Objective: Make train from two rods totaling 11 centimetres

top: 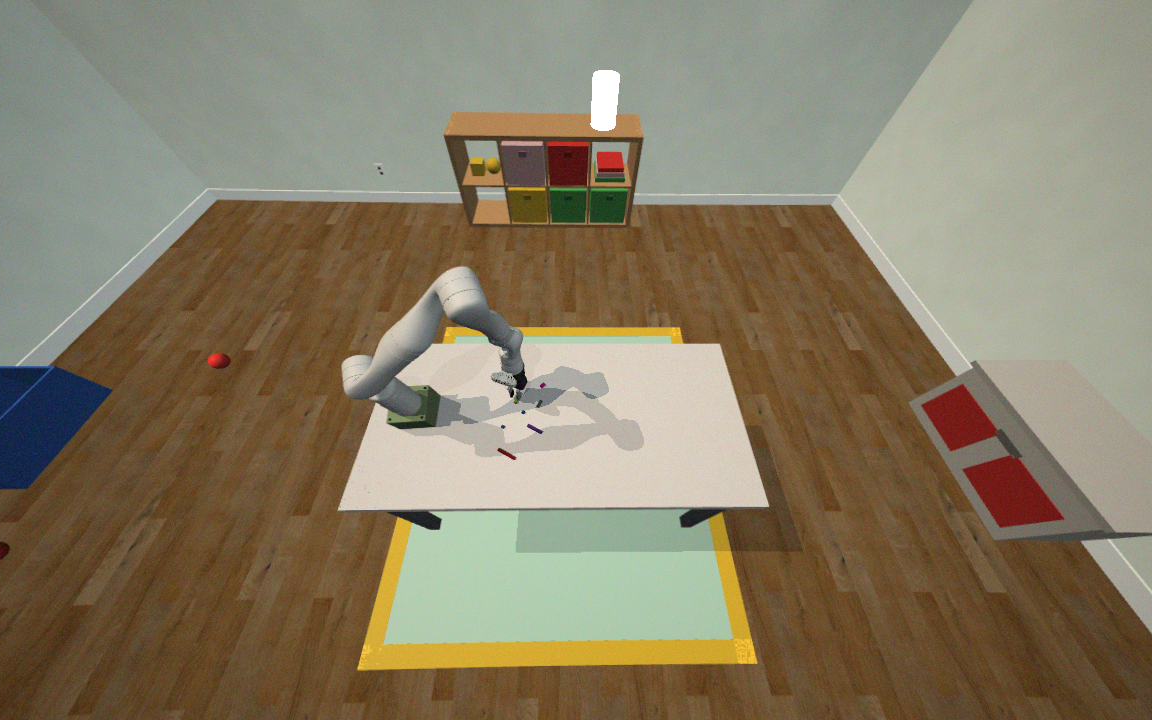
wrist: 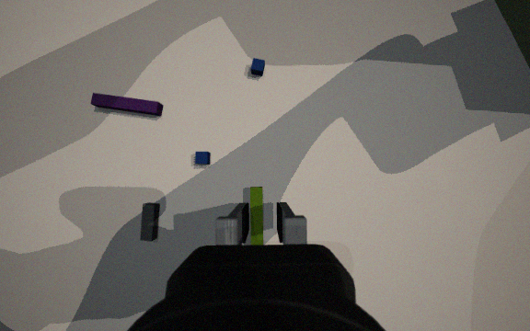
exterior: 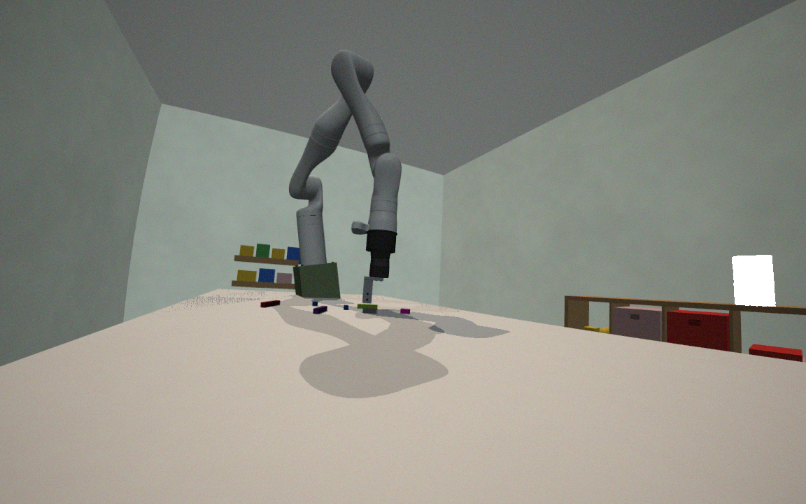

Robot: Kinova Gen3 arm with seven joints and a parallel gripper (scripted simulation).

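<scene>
The lime rod lies 3 cm below my hand and 1 cm ahead of it. The rest, counted from my hand: magenta rod: 10 cm ahead, 5 cm to the left, 3 cm below; small blue rod: 6 cm to the right, 3 cm below, 3 cm ahead; grey rod: 9 cm ahead, 3 cm to the right, 3 cm below.
</scene>
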